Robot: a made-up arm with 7 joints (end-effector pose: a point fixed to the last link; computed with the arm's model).
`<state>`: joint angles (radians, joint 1 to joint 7).
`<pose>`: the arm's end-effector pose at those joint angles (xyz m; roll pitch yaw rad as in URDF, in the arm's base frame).
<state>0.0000 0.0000 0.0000 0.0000 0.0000 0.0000 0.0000</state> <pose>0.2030 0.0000 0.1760 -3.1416 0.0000 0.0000</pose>
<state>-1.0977 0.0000 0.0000 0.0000 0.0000 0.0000 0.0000</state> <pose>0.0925 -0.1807 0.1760 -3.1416 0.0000 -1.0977</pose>
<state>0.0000 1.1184 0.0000 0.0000 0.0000 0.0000 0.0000</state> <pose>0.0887 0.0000 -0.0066 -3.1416 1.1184 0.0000</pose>
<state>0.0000 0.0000 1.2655 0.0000 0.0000 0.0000 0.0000</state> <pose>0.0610 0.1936 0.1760 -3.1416 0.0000 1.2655</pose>
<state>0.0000 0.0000 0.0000 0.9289 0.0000 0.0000 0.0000</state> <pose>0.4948 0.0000 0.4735 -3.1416 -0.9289 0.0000</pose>
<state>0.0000 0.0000 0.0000 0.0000 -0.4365 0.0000 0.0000</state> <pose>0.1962 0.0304 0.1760 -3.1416 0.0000 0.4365</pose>
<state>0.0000 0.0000 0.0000 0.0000 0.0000 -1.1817 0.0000</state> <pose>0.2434 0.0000 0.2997 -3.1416 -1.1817 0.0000</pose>
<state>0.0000 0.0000 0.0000 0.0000 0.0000 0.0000 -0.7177</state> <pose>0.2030 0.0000 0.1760 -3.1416 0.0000 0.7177</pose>
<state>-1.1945 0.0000 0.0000 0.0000 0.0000 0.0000 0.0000</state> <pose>0.0746 -0.1888 0.1760 -3.1416 0.0000 -1.1945</pose>
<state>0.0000 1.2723 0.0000 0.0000 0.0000 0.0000 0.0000</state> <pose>0.0597 0.0000 -0.0180 3.1416 1.2723 0.0000</pose>
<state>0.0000 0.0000 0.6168 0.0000 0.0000 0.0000 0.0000</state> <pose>0.1656 0.1174 0.1760 -3.1416 0.0000 0.6168</pose>
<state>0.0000 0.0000 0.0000 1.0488 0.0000 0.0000 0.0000</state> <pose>0.5087 0.0000 0.5275 -3.1416 -1.0488 0.0000</pose>
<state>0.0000 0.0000 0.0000 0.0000 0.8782 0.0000 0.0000</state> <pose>0.1770 -0.0554 0.1760 -3.1416 0.0000 -0.8782</pose>
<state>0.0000 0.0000 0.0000 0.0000 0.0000 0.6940 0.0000</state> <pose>0.1275 0.0000 0.1512 -3.1416 0.6940 0.0000</pose>
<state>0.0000 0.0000 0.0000 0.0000 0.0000 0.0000 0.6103</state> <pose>0.2030 0.0000 0.1760 -3.1416 0.0000 -0.6103</pose>
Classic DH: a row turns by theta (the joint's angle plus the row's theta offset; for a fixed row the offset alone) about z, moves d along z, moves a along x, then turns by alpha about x. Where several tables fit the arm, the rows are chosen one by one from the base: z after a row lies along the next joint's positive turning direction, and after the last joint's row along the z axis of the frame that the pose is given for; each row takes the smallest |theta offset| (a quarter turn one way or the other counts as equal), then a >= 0, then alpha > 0; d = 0 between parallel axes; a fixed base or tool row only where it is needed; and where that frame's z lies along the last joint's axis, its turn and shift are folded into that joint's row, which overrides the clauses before.
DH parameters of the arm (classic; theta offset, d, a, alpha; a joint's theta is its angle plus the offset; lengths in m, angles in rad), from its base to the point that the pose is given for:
joint 1: 0 0.176 0 -1.5708
joint 2: 0 0 0 1.5708
joint 3: 0 0.44 0.052 1.5708
joint 4: 0 0 0.079 1.5708
joint 5: 0 0.348 0 1.5708
joint 6: 0 0 0.072 -1.5708
joint 7: 0 0.092 0 0

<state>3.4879 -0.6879 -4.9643 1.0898 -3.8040 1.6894 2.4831</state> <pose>0.3537 -0.3903 0.5173 1.2971 0.4467 1.3696</pose>
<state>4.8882 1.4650 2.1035 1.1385 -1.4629 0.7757 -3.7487</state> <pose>0.4860 -0.2065 0.4538 -2.0033 0.6884 -1.3181</pose>
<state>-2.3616 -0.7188 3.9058 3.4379 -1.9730 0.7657 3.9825</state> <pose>0.4284 0.2535 0.8957 0.7375 1.0125 0.5762</pose>
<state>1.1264 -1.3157 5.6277 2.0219 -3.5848 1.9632 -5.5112</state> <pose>-0.1506 -0.6734 0.6396 -2.4193 -1.3532 2.6771</pose>
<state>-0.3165 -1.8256 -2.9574 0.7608 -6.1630 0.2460 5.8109</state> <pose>-0.0982 -0.0500 -0.3095 -2.0236 0.9754 -2.3934</pose>
